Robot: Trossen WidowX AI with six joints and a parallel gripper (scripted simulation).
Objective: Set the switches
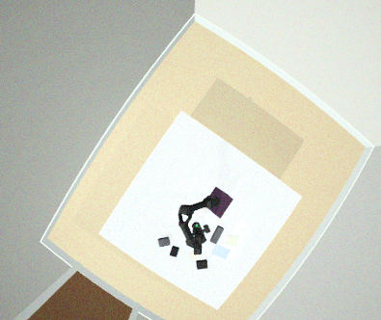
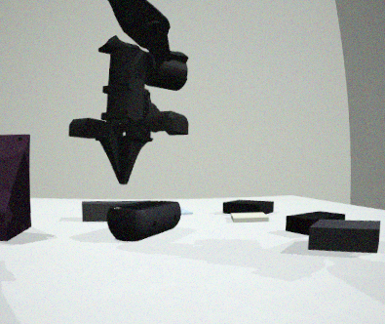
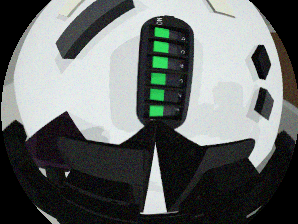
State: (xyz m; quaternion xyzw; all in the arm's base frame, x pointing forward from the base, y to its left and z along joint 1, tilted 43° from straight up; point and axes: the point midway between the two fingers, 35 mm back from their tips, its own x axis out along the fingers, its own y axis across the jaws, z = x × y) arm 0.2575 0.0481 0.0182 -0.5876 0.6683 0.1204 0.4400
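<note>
Now: the grey block 190 mm to the left of my gripper tip, 60 mm below it and 40 mm behind it. The rest, counted from my gripper tip: black block: 310 mm ahead, 70 mm below; then cream plate: 230 mm ahead, 160 mm to the left, 80 mm below; then light blue piece: 320 mm to the left, 80 mm below, 70 mm ahead.
</note>
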